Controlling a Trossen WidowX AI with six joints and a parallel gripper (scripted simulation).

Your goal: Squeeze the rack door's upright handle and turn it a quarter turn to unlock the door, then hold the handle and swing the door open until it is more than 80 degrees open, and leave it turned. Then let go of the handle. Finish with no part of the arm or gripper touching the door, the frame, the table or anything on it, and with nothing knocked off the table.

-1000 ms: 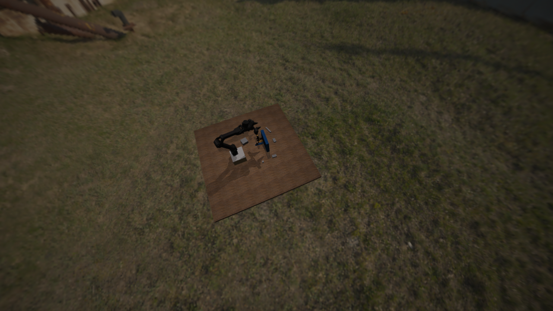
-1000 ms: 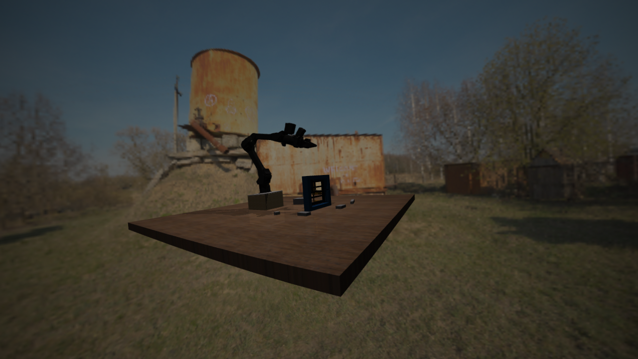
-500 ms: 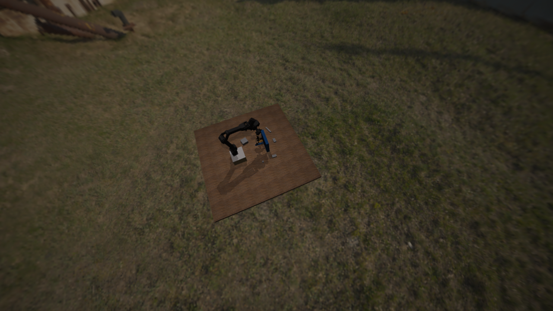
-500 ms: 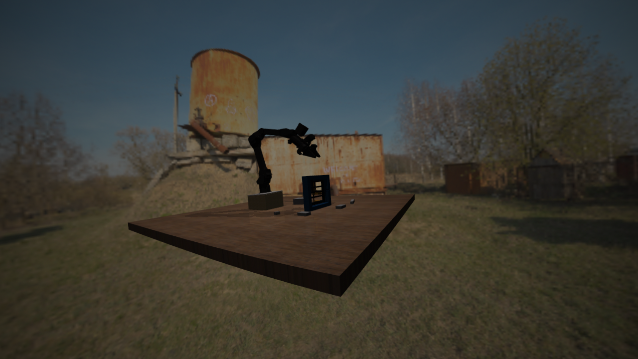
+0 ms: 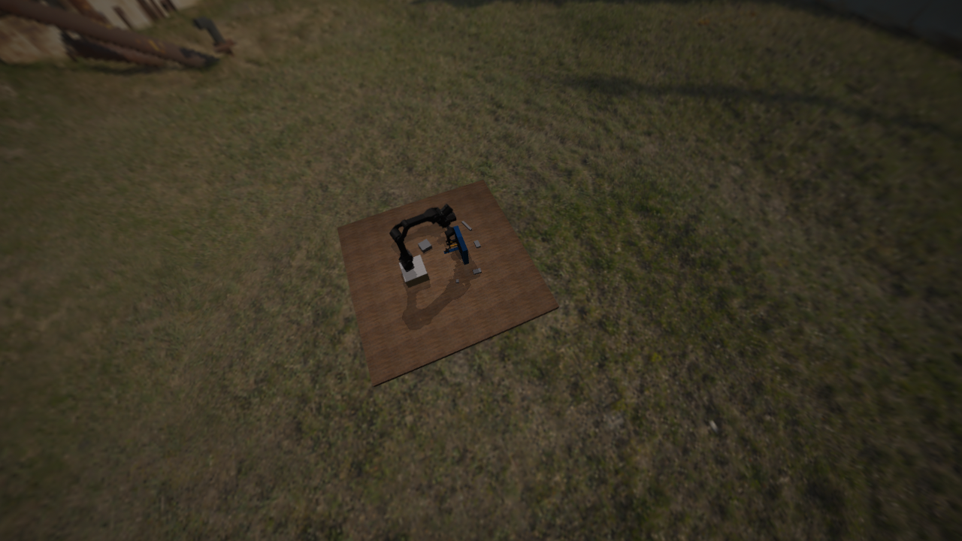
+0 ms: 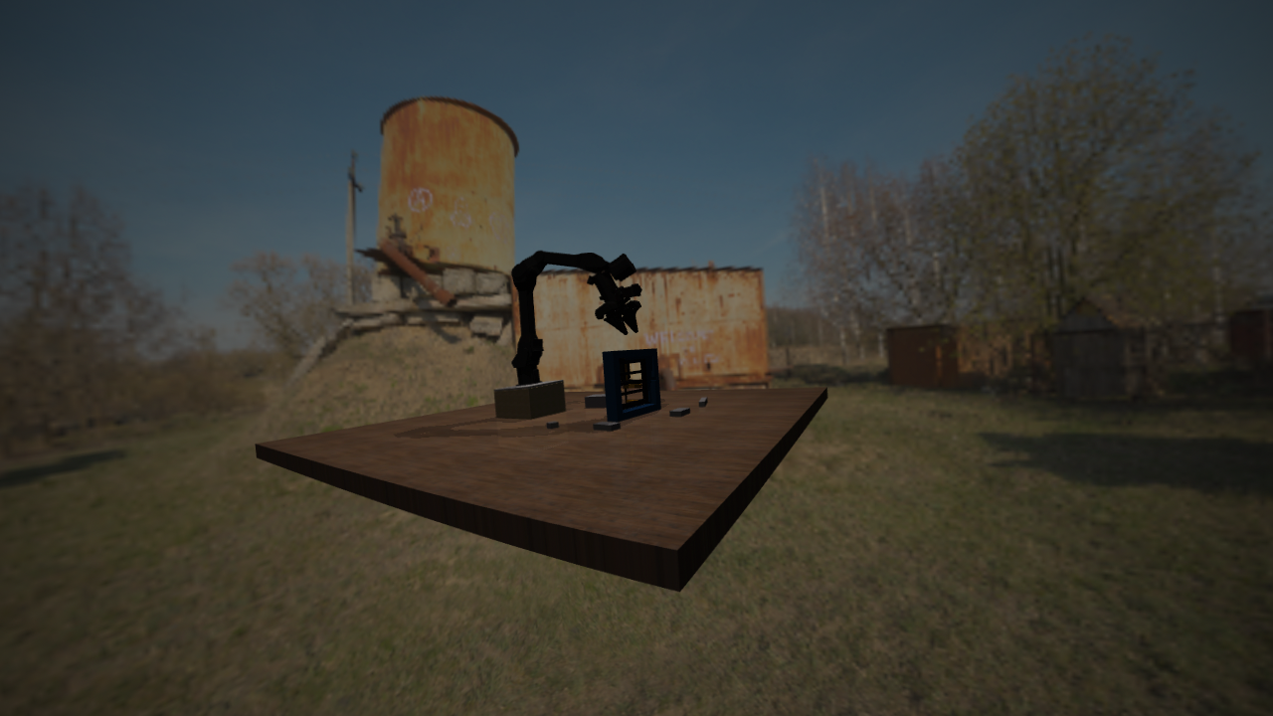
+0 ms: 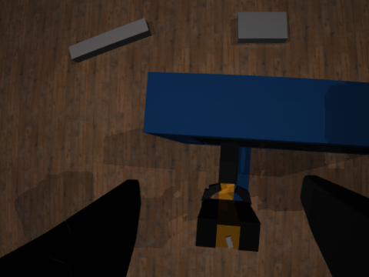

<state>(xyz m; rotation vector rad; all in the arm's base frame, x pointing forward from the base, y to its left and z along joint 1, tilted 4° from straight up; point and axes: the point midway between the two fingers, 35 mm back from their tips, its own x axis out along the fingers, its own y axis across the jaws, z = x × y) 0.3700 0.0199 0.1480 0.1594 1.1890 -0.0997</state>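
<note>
My gripper tip is 13 cm above the door handle and 4 cm past it.
</note>
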